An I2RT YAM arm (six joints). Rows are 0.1 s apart.
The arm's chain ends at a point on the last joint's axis. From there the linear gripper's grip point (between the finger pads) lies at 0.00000 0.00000 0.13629 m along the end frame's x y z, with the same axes.
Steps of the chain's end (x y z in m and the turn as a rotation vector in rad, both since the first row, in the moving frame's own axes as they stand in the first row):
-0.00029 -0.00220 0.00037 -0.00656 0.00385 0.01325
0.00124 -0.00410 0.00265 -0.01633 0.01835 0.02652
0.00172 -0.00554 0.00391 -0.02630 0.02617 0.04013
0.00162 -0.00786 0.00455 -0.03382 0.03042 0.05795
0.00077 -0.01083 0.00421 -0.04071 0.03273 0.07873
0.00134 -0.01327 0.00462 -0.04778 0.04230 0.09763
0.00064 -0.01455 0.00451 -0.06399 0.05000 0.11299
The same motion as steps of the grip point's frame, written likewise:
0.00023 -0.00130 0.00037 -0.00656 0.00385 0.01325
0.00371 -0.00184 0.00261 -0.01633 0.01835 0.02652
0.00521 -0.00189 0.00382 -0.02630 0.02617 0.04013
0.00563 -0.00313 0.00441 -0.03382 0.03042 0.05795
0.00501 -0.00511 0.00402 -0.04071 0.03273 0.07873
0.00677 -0.00649 0.00434 -0.04778 0.04230 0.09763
0.00694 -0.00547 0.00406 -0.06399 0.05000 0.11299

